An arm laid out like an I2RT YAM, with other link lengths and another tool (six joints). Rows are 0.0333 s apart.
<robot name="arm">
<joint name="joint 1" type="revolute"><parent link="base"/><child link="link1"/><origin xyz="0 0 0.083"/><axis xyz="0 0 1"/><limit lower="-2.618" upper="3.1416"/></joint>
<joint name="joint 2" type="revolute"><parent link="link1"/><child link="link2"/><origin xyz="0.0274 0.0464 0.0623" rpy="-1.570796 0 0"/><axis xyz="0 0 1"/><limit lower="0" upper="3.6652"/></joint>
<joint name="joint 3" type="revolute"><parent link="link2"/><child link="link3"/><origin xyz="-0.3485 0 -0.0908" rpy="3.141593 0 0"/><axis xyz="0 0 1"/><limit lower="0" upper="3.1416"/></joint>
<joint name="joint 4" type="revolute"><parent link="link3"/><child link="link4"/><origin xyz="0.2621 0.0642 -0.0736"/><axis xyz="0 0 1"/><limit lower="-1.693" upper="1.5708"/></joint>
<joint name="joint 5" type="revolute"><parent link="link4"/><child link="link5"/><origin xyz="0.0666 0.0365 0.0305" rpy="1.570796 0 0"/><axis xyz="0 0 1"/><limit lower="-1.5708" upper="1.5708"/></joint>
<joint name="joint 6" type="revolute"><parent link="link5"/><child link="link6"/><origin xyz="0.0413 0 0.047" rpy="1.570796 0 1.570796"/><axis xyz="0 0 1"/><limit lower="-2.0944" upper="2.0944"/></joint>
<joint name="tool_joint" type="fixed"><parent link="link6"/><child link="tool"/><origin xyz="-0.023 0.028 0.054" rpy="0.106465 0 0.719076"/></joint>
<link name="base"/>
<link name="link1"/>
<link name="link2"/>
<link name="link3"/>
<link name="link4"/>
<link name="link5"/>
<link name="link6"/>
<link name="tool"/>
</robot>
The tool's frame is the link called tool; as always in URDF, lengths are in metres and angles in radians.
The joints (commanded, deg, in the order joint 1, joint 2, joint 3, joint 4, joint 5, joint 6), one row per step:
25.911, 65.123, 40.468, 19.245, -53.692, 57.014
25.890, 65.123, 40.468, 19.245, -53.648, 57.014
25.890, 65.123, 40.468, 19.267, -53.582, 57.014
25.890, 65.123, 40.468, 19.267, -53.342, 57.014
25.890, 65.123, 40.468, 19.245, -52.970, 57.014
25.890, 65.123, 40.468, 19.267, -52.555, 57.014
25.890, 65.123, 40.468, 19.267, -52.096, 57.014
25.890, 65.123, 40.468, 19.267, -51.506, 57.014
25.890, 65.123, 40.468, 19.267, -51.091, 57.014
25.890, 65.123, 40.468, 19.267, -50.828, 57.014
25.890, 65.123, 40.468, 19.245, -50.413, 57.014
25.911, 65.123, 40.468, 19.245, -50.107, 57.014
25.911, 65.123, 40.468, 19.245, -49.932, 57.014
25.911, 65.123, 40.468, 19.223, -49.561, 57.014
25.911, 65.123, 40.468, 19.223, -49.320, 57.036
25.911, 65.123, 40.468, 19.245, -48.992, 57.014
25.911, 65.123, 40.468, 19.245, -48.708, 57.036
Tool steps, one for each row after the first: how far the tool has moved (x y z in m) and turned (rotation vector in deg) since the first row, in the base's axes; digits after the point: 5 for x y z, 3 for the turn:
0.00015, -0.00005, -0.00001, -0.004, -0.002, -0.065
0.00027, -0.00003, 0.00002, 0.000, -0.024, -0.131
0.00069, 0.00005, -0.00002, -0.020, -0.034, -0.369
0.00133, 0.00016, -0.00012, -0.061, -0.030, -0.740
0.00206, 0.00028, -0.00015, -0.087, -0.067, -1.153
0.00286, 0.00040, -0.00022, -0.125, -0.085, -1.610
0.00390, 0.00055, -0.00031, -0.175, -0.110, -2.197
0.00463, 0.00065, -0.00038, -0.211, -0.127, -2.610
0.00509, 0.00071, -0.00042, -0.233, -0.137, -2.872
0.00581, 0.00080, -0.00052, -0.278, -0.135, -3.285
0.00628, 0.00093, -0.00057, -0.304, -0.148, -3.569
0.00659, 0.00097, -0.00060, -0.319, -0.155, -3.743
0.00723, 0.00104, -0.00070, -0.361, -0.151, -4.113
0.00766, 0.00108, -0.00072, -0.376, -0.139, -4.354
0.00824, 0.00114, -0.00075, -0.399, -0.194, -4.679
0.00875, 0.00119, -0.00078, -0.418, -0.184, -4.963

